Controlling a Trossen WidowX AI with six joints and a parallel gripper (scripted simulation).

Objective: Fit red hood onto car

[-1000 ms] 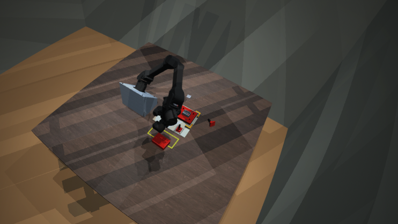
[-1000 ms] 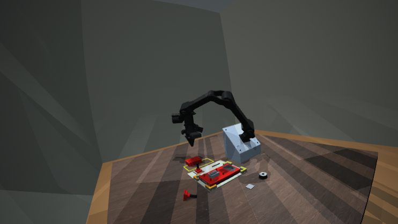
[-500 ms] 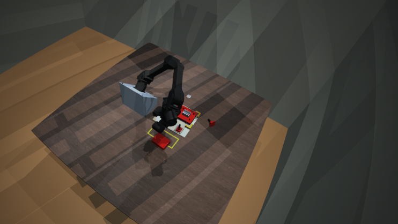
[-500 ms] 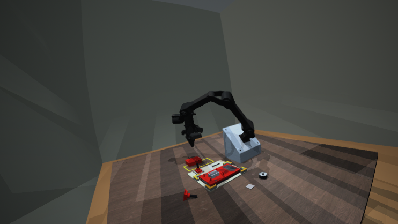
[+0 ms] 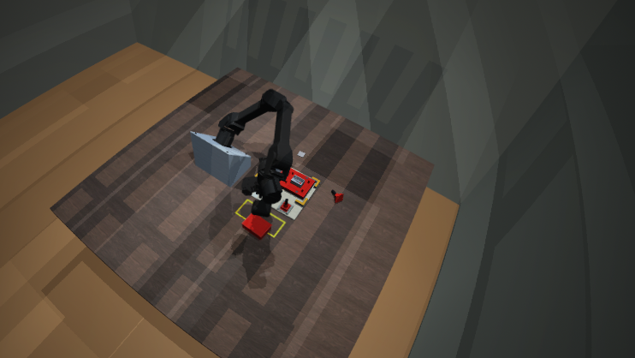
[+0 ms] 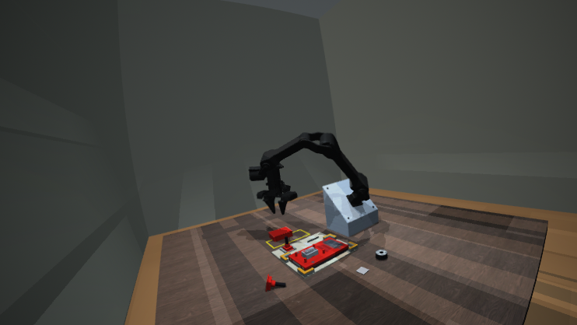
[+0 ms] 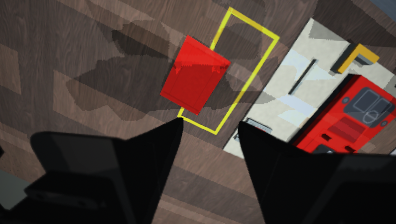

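My gripper tip is 1 cm past the red hood, 3 cm to the left of it and 11 cm above it. From my gripper tip the other things lie so: black ring 21 cm behind, 38 cm to the left, 11 cm below; then grey engine block 1 cm behind, 24 cm to the left, 10 cm below.
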